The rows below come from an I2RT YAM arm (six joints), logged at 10 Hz.
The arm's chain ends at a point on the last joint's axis. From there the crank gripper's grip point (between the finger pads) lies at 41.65 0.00 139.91 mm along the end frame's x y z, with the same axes.
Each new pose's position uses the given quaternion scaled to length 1; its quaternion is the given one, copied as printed.
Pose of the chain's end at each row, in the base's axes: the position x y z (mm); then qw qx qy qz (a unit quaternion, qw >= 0):
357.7 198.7 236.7 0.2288 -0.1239 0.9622 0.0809
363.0 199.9 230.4 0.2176 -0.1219 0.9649 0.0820
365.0 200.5 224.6 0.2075 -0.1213 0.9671 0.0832
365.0 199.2 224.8 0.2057 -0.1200 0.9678 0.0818
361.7 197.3 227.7 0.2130 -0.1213 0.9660 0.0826
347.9 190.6 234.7 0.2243 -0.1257 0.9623 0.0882
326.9 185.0 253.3 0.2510 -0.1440 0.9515 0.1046
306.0 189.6 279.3 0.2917 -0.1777 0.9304 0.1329
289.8 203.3 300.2 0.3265 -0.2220 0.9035 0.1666
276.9 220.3 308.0 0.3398 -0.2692 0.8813 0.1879
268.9 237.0 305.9 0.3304 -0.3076 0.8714 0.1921
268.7 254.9 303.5 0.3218 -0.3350 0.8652 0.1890
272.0 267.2 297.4 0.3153 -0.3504 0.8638 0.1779
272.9 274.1 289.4 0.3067 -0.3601 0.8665 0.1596
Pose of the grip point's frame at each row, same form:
380.5 220.0 94.1 0.2288 -0.1239 0.9622 0.0809
382.5 221.2 87.3 0.2176 -0.1219 0.9649 0.0820
381.5 221.7 81.1 0.2075 -0.1213 0.9671 0.0832
381.0 220.0 81.2 0.2057 -0.1200 0.9678 0.0818
379.8 218.6 84.4 0.2130 -0.1213 0.9660 0.0826
369.1 213.8 92.1 0.2243 -0.1257 0.9623 0.0882
354.8 213.7 112.9 0.2510 -0.1440 0.9515 0.1046
343.4 228.2 143.6 0.2917 -0.1777 0.9304 0.1329
333.3 253.5 170.2 0.3265 -0.2220 0.9035 0.1666
320.6 277.8 181.1 0.3398 -0.2692 0.8813 0.1879
308.3 295.2 178.0 0.3304 -0.3076 0.8714 0.1921
305.2 311.7 174.1 0.3218 -0.3350 0.8652 0.1890
307.6 320.6 166.3 0.3153 -0.3504 0.8638 0.1779
308.2 321.8 156.0 0.3067 -0.3601 0.8665 0.1596

